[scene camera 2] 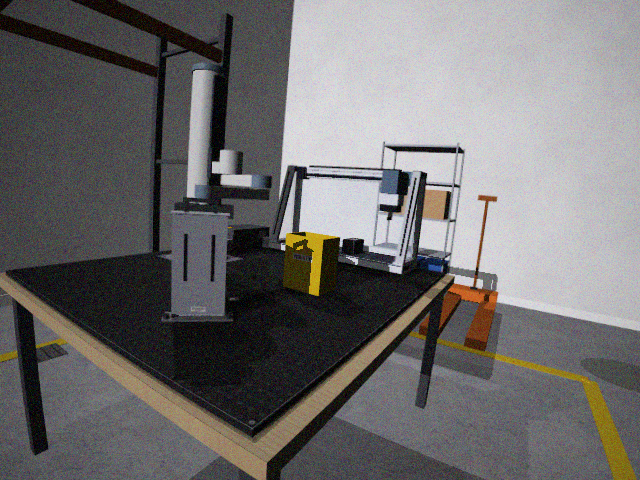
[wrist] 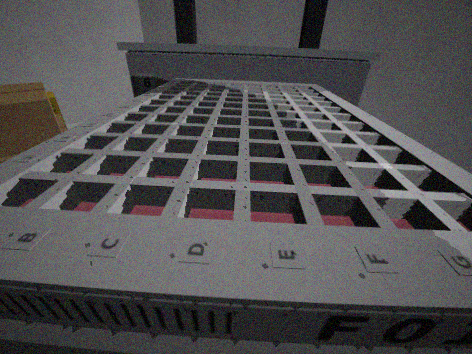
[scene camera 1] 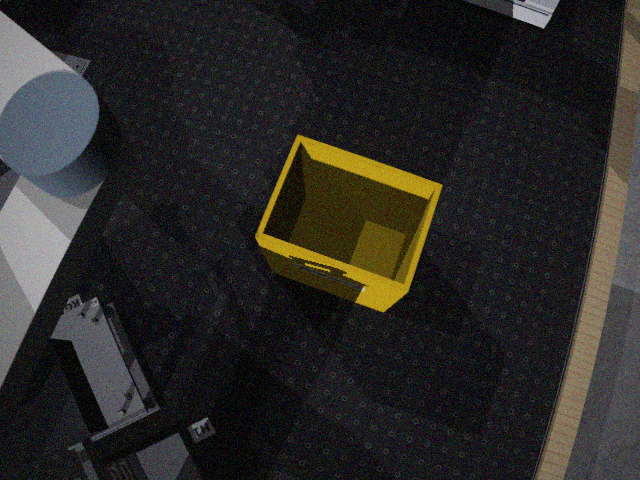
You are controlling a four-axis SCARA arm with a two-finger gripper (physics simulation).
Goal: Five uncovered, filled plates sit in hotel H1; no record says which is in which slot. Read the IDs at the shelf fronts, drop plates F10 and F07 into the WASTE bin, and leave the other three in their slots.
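Places are measured from the arm's base along level axes (x ahead, y left, z up), in centimetres.
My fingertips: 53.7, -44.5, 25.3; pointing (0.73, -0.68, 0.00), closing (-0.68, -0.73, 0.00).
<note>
Behind a point stands the place of what it marks, as x, y, z.
Plate F01 [wrist: 245, 270] fills the lower part of the wrist view, uncovered, with red filling in its wells; its front ID is partly cut off. My fingers do not show there, hidden beneath F01; my gripper is shut on plate F10, in the slot directly below, which is hidden too. Hotel H1 [scene camera 2: 199, 263] @(59.1, -49.2, 16.3) stands upright at the near left of the table in scene camera 2, its back panel hiding the plates. The yellow WASTE bin [scene camera 1: 367, 165] @(64.7, 2.7, 20.8) [scene camera 2: 323, 263] @(72.5, -7.2, 12.8) stands open on the table; no plate shows in it from above. F07 does not show.
The white arm column [scene camera 2: 203, 129] @(4.9, -5.7, 60.7) rises behind the hotel. A grey stand with small pegs [scene camera 1: 105, 361] @(41.0, -27.3, 7.2) lies left of the bin. A gantry machine [scene camera 2: 413, 222] @(84.7, 56.0, 26.3) stands at the table's far side. A tan box [wrist: 25, 120] is left in the wrist view.
</note>
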